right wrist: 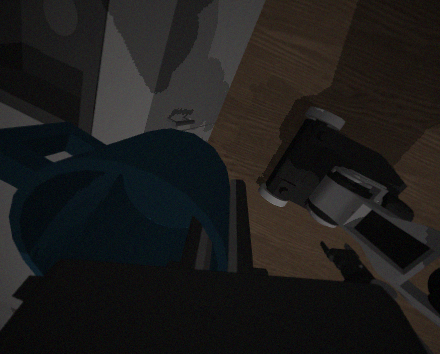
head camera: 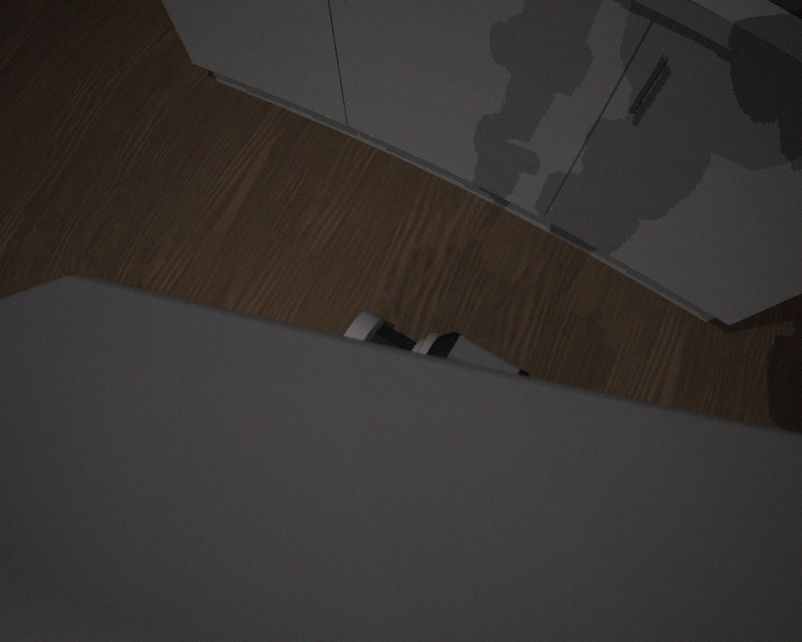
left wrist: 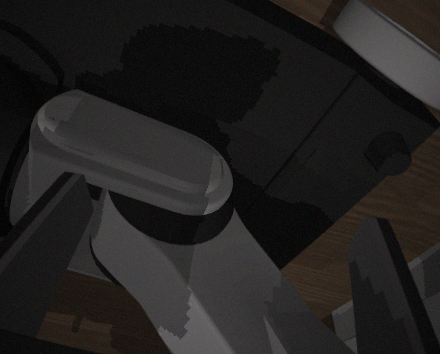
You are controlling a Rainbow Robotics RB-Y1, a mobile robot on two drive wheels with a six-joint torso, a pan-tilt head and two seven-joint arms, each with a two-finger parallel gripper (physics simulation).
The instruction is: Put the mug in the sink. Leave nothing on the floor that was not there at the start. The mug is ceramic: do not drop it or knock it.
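Places are measured from the robot's base along level axes (x ahead, y left, z up), in metres.
Pixels of known places: left gripper, fingertip midpoint: (right wrist: 333, 243) (left wrist: 219, 213); right gripper, fingertip midpoint: (right wrist: 223, 189).
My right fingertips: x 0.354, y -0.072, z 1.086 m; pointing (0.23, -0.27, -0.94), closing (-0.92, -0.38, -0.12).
Note:
Behind a point stands the place of what it marks.
A dark blue mug (right wrist: 170, 155) @(x 0.383, y -0.091, z 1.120 m) fills the lower left of the right wrist view, its rim and handle showing. My right gripper (right wrist: 223, 189) @(x 0.354, y -0.072, z 1.086 m) is shut on the mug's wall, one finger inside and one outside. Part of the grey sink (right wrist: 52, 62) with its round drain shows at the upper left of that view; the mug appears beside its edge, over the white counter. How high the mug is above the counter I cannot tell. My left gripper (left wrist: 219, 213) @(x -0.245, y 0.222, z 0.455 m) (right wrist: 333, 243) @(x -0.245, y 0.222, z 0.455 m) is open and empty, its fingers wide apart, low near my base. The mug and sink do not show in the head view.
The white cabinet front (head camera: 414, 80) @(x 0.528, y 0.407, z 0.457 m) with a door handle (head camera: 648, 85) @(x 0.503, y -0.028, z 0.748 m) crosses the top of the head view. Wooden floor (head camera: 301, 220) @(x 0.259, y 0.622, z 0.002 m) lies between it and a large grey part of my body (head camera: 367, 502) @(x -0.169, y 0.042, z 1.272 m). My dark wheeled base (left wrist: 310, 110) @(x -0.093, y 0.156, z 0.169 m) (right wrist: 295, 165) @(x 0.017, y 0.018, z 0.191 m) shows in both wrist views.

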